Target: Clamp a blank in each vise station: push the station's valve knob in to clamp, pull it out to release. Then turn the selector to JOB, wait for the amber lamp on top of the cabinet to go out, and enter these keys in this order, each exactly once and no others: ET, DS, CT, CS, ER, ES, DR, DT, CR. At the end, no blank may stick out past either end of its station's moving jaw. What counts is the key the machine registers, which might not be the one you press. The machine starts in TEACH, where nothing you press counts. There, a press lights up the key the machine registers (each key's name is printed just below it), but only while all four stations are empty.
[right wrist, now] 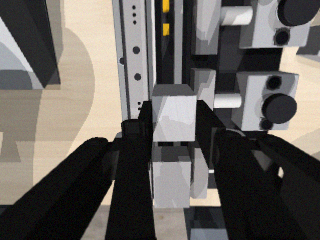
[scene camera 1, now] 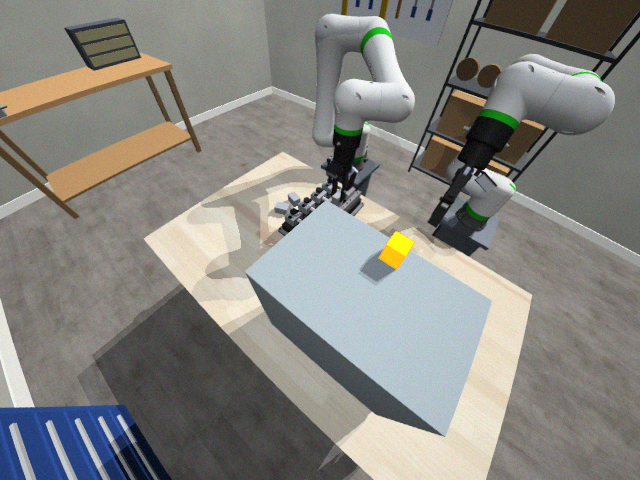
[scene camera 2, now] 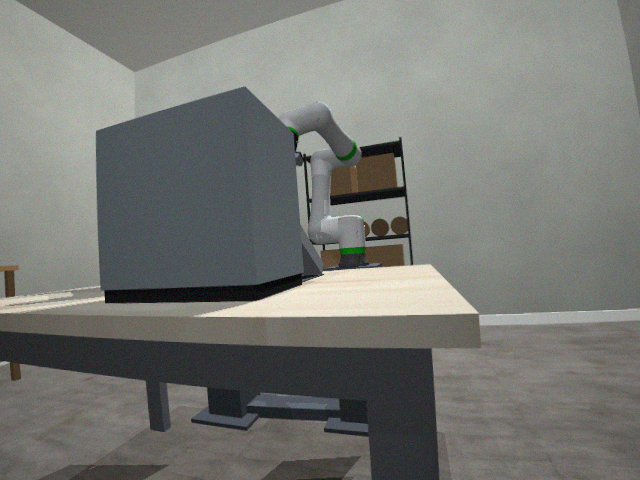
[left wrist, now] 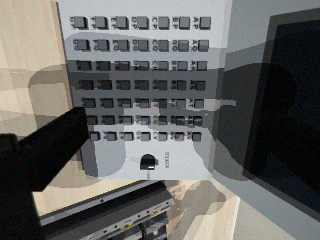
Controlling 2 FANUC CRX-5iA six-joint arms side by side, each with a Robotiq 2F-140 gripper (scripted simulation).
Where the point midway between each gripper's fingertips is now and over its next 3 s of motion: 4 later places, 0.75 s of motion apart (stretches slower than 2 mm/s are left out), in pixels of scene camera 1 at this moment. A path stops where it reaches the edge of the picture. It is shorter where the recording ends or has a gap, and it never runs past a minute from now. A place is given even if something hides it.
My left gripper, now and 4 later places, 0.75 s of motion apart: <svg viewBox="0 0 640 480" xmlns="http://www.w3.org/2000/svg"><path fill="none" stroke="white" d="M433 220L400 227L370 229L366 236L364 240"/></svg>
My right gripper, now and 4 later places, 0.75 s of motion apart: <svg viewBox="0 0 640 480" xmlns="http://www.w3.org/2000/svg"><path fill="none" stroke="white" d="M337 197L340 177L314 171L293 185L293 193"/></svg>
